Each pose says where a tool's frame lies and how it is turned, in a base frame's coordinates. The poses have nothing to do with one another.
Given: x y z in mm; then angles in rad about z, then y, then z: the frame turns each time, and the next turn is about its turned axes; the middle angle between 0 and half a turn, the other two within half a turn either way.
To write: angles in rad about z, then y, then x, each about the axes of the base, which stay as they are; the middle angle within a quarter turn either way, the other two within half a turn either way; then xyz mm. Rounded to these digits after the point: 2 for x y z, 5 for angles.
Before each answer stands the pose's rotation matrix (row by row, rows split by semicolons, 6 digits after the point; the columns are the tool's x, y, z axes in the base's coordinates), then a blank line. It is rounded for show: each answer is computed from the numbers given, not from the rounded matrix.
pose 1, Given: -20.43 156.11 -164.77 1.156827 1.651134 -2.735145
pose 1, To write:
0.391605 0.828182 0.400949; -0.091541 -0.398523 0.912578; 0.915568 -0.394074 -0.080251

-1.12910 0.41255 -1.65851 -20.43 156.11 -164.77
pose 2, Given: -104.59 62.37 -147.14 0.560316 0.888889 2.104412
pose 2, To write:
-0.729135 -0.189348 0.657655; 0.558941 -0.719264 0.412606; 0.394901 0.668436 0.630275

2.88752 0.71770 -0.57963 -104.59 62.37 -147.14
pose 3, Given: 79.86 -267.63 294.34 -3.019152 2.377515 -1.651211
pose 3, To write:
-0.179305 0.704489 -0.686692; 0.982223 0.167626 -0.084502; 0.055577 -0.689636 -0.722021

-1.82002 -0.75693 3.02509 79.86 -267.63 294.34
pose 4, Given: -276.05 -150.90 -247.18 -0.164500 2.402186 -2.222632
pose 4, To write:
0.311997 -0.678794 0.664753; -0.857642 -0.502268 -0.110349; 0.408789 -0.535691 -0.738869

1.13996 0.72716 2.99334 -276.05 -150.90 -247.18
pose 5, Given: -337.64 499.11 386.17 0.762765 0.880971 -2.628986
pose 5, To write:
-0.062076 0.827761 0.557636; -0.737750 -0.414356 0.532948; 0.672214 -0.378313 0.636402

-1.64565 0.59154 -0.69716 -337.64 499.11 386.17
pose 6, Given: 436.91 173.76 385.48 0.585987 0.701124 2.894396
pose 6, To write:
-0.752602 0.380435 0.537457; -0.205864 -0.911238 0.356742; 0.625468 0.157842 0.764118

-2.67356 0.56742 -0.43679 436.91 173.76 385.48
